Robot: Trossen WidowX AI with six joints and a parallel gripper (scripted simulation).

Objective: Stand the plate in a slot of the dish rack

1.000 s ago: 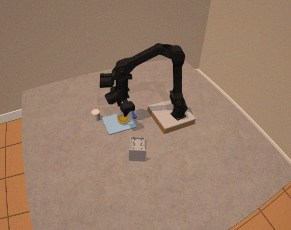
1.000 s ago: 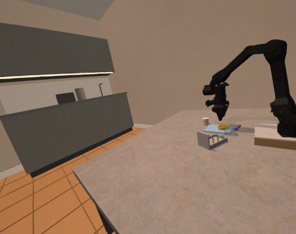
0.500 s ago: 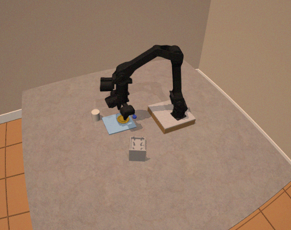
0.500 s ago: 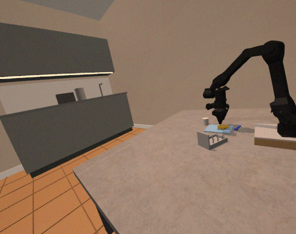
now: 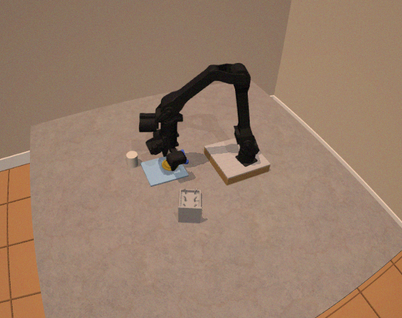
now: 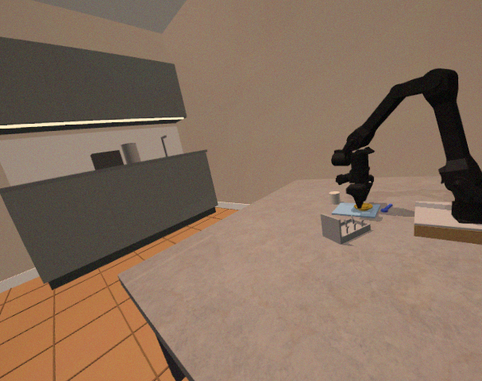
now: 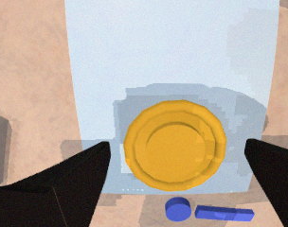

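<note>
The yellow plate lies 10 mm below my gripper tip. Also, from my gripper tip: blue spoon (80 mm behind, 20 mm to the right, 20 mm below); white cup (110 mm ahead, 90 mm to the right); light blue mat (20 mm below, 20 mm ahead).
</note>
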